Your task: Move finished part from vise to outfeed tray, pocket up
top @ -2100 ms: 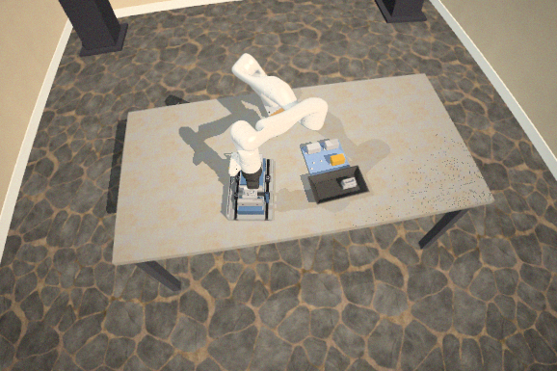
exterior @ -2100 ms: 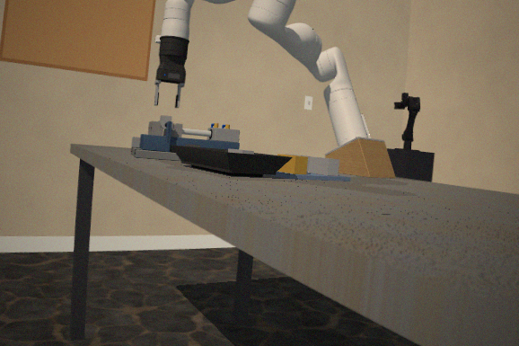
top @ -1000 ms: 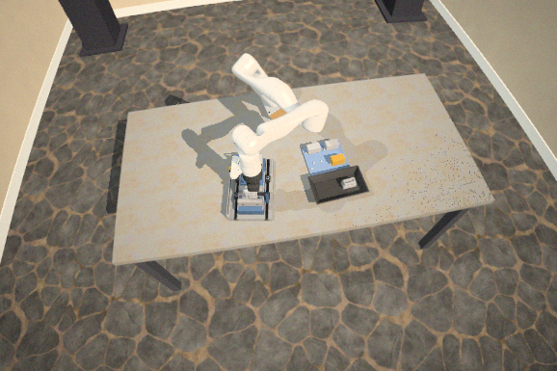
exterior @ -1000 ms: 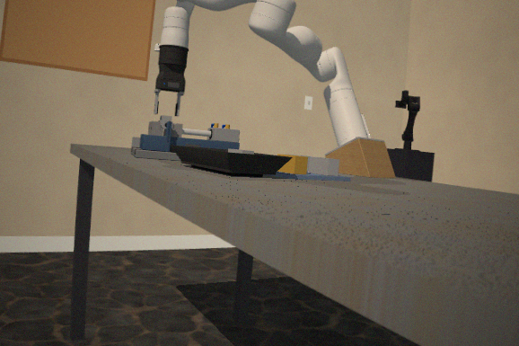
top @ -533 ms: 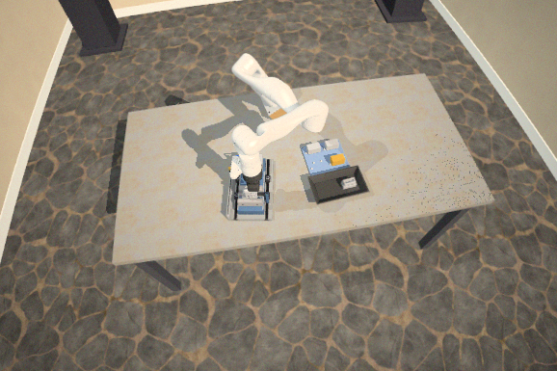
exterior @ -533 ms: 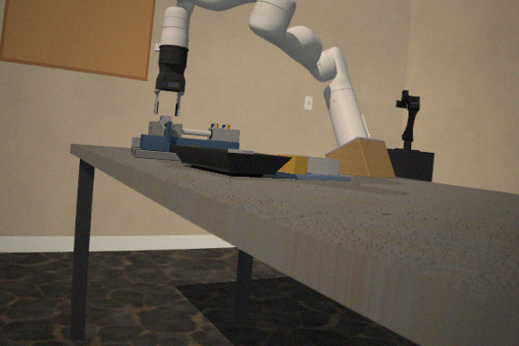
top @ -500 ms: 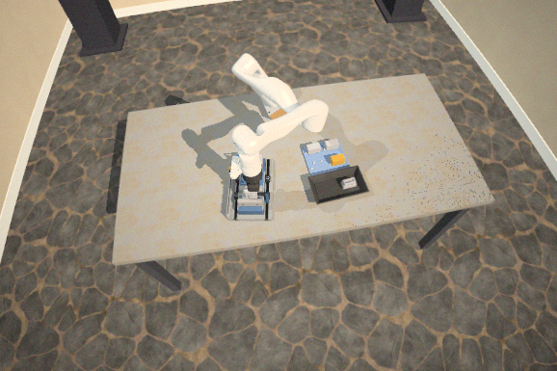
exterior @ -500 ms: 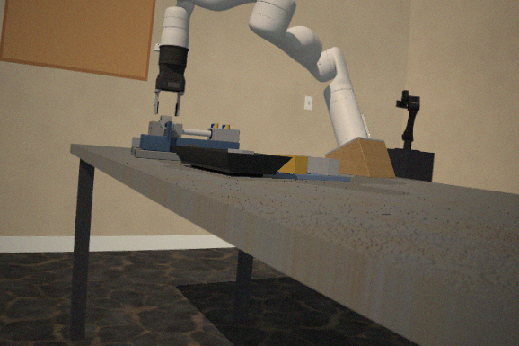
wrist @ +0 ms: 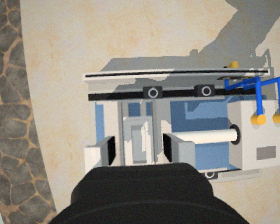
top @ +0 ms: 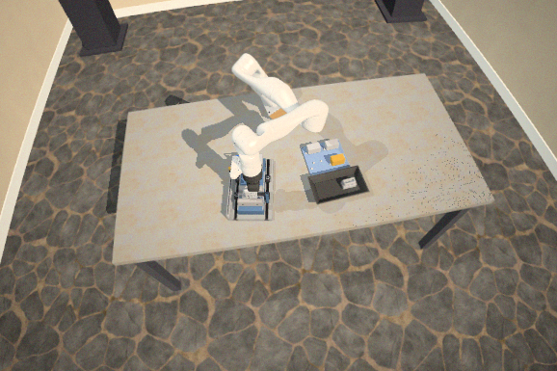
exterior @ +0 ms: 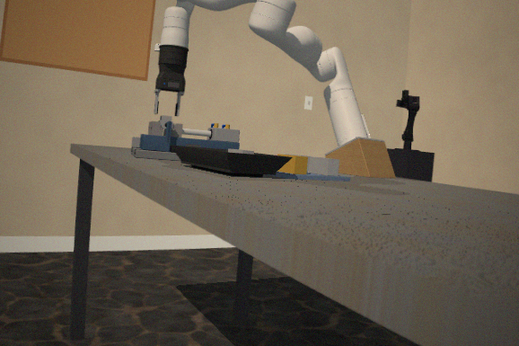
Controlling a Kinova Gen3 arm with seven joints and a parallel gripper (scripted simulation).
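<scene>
My hand is 10 cm above the vise, 7 cm past it and 1 cm to the right of it. From my hand the other things lie so: yellow block: 41 cm to the left, 16 cm behind, 11 cm below; blue fixture plate: 36 cm to the left, 19 cm behind, 13 cm below.
</scene>
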